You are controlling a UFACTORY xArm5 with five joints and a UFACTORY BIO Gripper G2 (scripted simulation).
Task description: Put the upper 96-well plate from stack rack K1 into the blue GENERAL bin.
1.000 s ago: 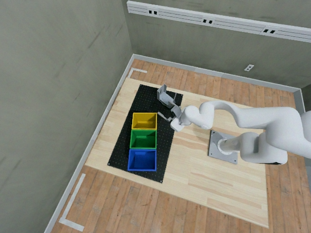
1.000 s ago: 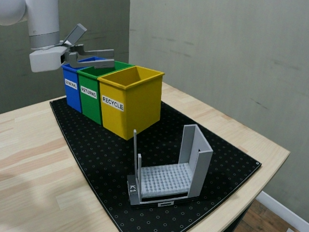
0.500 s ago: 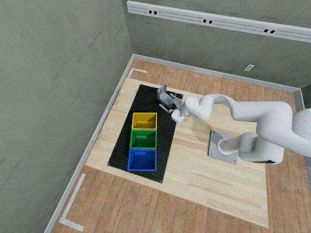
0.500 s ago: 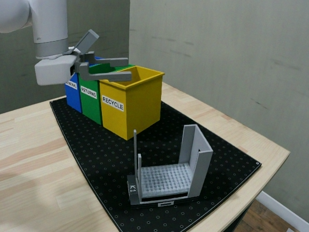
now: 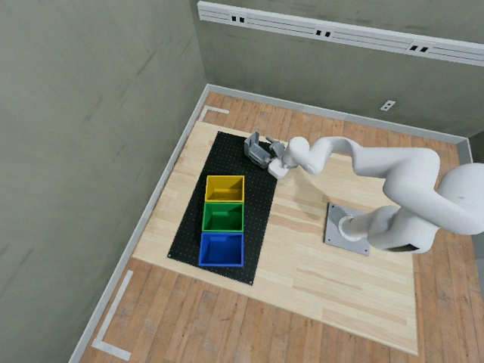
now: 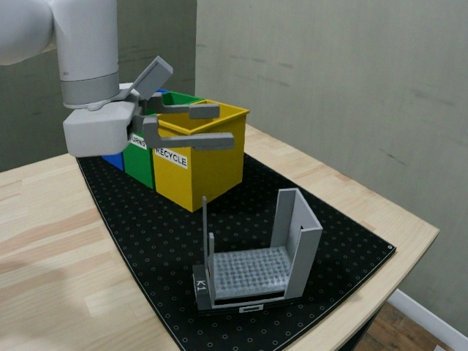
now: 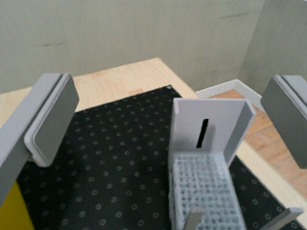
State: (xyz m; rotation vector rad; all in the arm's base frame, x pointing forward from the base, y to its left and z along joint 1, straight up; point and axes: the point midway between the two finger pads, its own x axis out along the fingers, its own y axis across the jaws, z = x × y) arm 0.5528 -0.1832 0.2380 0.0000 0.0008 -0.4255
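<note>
Right now my hand is 210 mm above the clear 96-well plate, 80 mm to the left of it and 30 mm short of it. Also, from my hand: green returns bin (350 mm to the left, 160 mm below, 70 mm ahead); yellow recycle bin (230 mm to the left, 160 mm below, 110 mm ahead); black plate (220 mm below, 80 mm to the right, 30 mm ahead).
</note>
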